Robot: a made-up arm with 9 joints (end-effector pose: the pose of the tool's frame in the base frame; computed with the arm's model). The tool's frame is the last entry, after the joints. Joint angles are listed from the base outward.
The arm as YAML. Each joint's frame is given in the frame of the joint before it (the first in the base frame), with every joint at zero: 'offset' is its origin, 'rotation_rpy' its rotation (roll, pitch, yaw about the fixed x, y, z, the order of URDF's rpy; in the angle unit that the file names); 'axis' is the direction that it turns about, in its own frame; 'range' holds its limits. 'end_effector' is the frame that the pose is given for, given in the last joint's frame.
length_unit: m
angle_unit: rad
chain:
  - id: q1
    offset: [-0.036, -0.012, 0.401]
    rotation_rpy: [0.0, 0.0, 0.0]
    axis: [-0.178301, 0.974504, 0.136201]
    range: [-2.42, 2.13]
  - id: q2
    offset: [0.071, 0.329, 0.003]
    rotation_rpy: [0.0, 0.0, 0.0]
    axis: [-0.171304, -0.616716, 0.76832]
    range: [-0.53, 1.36]
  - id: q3
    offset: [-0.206, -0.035, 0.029]
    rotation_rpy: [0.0, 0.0, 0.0]
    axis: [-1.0, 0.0, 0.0]
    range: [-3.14, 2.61]
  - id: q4
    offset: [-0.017, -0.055, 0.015]
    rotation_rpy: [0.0, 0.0, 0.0]
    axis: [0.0, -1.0, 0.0]
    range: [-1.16, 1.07]
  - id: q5
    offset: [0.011, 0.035, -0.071]
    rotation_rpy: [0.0, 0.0, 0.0]
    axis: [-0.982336, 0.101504, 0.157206]
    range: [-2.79, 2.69]
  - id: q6
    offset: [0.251, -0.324, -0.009]
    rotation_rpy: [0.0, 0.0, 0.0]
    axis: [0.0, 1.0, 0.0]
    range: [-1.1, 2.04]
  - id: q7
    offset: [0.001, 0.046, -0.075]
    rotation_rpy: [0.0, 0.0, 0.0]
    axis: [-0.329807, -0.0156, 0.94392]
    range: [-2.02, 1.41]
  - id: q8
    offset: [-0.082, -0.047, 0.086]
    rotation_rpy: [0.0, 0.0, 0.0]
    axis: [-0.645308, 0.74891, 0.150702]
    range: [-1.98, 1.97]
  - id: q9
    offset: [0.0, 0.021, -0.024]
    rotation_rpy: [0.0, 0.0, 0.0]
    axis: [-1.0, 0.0, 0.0]
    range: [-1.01, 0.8]
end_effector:
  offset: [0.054, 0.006, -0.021]
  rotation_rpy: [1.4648, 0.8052, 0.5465]
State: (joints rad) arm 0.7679 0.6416 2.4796 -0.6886 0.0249 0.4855 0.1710 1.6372 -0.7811
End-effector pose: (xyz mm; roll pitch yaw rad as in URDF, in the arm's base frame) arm -124.8 433.1 742.4 0.4330 -0.4010 -2.6594
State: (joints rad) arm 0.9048 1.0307 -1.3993 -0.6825 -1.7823 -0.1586 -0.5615 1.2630 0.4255
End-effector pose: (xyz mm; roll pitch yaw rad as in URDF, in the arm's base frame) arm -489.4 261.6 483.7 -2.3807 -1.4952 1.8385
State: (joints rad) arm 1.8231 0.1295 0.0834 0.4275 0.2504 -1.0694 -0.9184 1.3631 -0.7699
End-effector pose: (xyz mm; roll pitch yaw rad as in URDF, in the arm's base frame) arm -26.5 16.8 205.1 -2.3863 0.8994 2.4607
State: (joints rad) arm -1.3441 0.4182 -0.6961 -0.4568 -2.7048 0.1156 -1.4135 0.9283 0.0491
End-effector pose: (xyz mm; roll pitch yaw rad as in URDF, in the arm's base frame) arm 30.0 508.6 452.2 1.8996 -0.6943 -2.5797
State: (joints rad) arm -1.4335 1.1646 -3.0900 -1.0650 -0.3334 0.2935 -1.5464 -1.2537 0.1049
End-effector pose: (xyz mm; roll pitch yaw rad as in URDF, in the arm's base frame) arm -21.9 391.6 128.0 1.9820 0.7963 1.5022
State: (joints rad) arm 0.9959 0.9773 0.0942 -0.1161 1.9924 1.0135 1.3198 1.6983 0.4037
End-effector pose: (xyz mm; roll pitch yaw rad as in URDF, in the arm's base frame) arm 55.2 526.3 446.0 2.1482 -0.3754 0.4526
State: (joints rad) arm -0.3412 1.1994 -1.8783 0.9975 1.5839 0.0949 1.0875 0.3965 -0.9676
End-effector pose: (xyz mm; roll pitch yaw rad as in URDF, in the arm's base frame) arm 276.4 -61.3 491.6 1.1157 0.7108 1.4549
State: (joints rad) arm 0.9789 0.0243 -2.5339 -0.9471 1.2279 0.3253 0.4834 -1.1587 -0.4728
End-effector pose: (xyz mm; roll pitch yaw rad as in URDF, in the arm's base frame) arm 76.8 438.2 302.8 -2.0452 -1.0182 0.0104
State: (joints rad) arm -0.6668 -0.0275 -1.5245 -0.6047 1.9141 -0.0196 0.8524 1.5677 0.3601
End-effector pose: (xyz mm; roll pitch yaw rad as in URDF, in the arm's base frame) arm 121.0 237.0 697.7 -1.4491 -0.5469 -0.4828
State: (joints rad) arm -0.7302 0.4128 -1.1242 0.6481 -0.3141 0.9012 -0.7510 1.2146 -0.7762
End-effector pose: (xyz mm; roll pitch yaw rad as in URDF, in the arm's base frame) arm 212.1 144.7 356.3 2.4991 0.0585 2.0552
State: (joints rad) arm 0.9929 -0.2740 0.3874 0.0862 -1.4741 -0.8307 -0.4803 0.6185 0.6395
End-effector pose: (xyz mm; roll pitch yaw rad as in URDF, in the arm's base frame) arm -284.5 78.6 179.5 -0.7585 1.4761 -2.5712
